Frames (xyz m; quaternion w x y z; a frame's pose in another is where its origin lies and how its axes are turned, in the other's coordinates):
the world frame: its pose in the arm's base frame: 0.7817 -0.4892 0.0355 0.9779 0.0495 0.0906 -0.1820
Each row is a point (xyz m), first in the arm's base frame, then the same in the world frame.
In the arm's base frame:
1: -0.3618 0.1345 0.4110
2: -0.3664 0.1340 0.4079
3: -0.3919 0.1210 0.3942
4: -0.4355 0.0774 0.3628
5: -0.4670 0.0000 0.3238
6: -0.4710 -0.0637 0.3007
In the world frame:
1: -1.3387 0.1860 0.1045
2: -1.3421 0.1837 0.1008
3: -1.3583 0.1614 0.0851
4: -1.3771 0.1030 0.0531
5: -1.3715 0.0171 0.0199
6: -1.3486 -0.0450 0.0049

